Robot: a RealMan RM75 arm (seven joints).
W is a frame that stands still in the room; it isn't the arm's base.
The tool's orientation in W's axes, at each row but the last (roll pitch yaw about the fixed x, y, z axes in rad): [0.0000, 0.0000, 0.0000]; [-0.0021, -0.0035, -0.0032]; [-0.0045, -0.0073, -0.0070]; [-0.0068, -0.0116, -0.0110]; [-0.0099, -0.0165, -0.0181]
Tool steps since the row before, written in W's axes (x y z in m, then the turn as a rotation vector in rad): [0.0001, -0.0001, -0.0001, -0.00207, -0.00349, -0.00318]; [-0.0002, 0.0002, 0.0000, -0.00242, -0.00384, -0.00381]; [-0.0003, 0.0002, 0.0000, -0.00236, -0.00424, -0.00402]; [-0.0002, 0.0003, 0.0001, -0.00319, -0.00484, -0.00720]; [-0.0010, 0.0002, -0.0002, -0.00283, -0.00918, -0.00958]
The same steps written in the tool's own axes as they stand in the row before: [0.0001, -0.0001, -0.0001, -0.00207, -0.00349, -0.00318]; [-0.0002, 0.0002, 0.0000, -0.00242, -0.00384, -0.00381]; [-0.0003, 0.0002, 0.0000, -0.00236, -0.00424, -0.00402]; [-0.0002, 0.0003, 0.0001, -0.00322, -0.00483, -0.00720]; [-0.0010, 0.0002, -0.0002, -0.00282, -0.00913, -0.00963]
